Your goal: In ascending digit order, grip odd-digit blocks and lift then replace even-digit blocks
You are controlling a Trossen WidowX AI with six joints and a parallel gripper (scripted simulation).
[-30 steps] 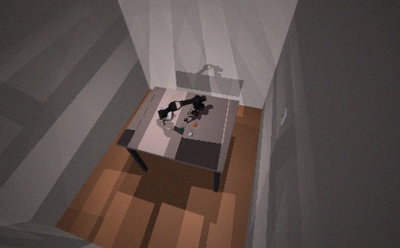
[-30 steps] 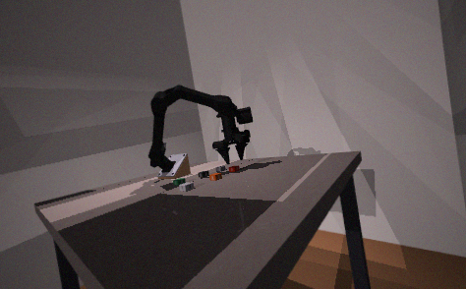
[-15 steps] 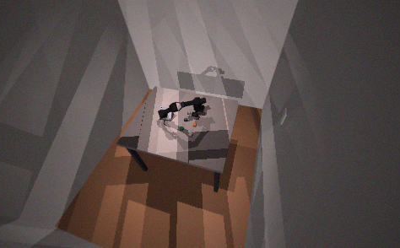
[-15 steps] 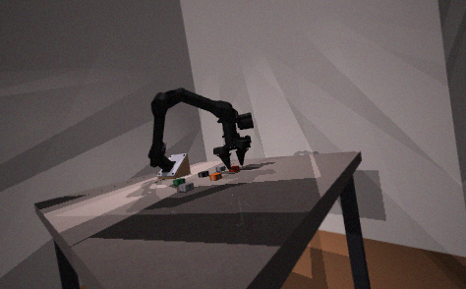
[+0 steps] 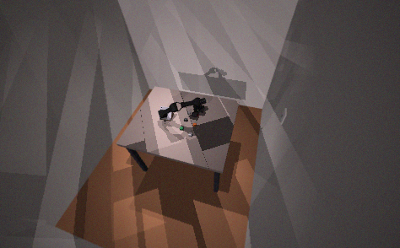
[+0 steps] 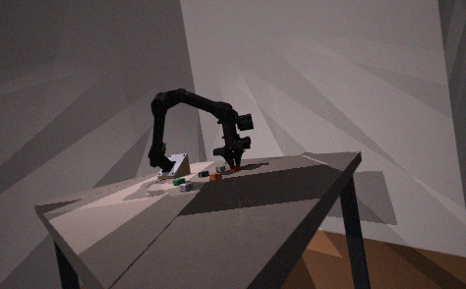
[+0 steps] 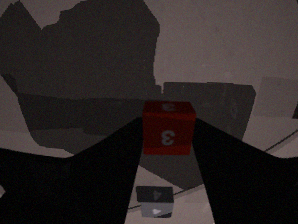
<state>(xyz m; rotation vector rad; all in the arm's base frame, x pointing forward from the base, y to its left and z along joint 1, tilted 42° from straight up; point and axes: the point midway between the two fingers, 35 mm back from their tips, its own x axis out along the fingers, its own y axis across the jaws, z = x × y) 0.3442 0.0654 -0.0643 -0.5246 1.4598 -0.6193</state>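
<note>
The red block is right at my gripper tip. Also, from my gripper tip: grey block 10 cm behind, 1 cm to the left; orange block 1 cm ahead, 14 cm to the right; black block 11 cm behind, 9 cm to the right.
</note>
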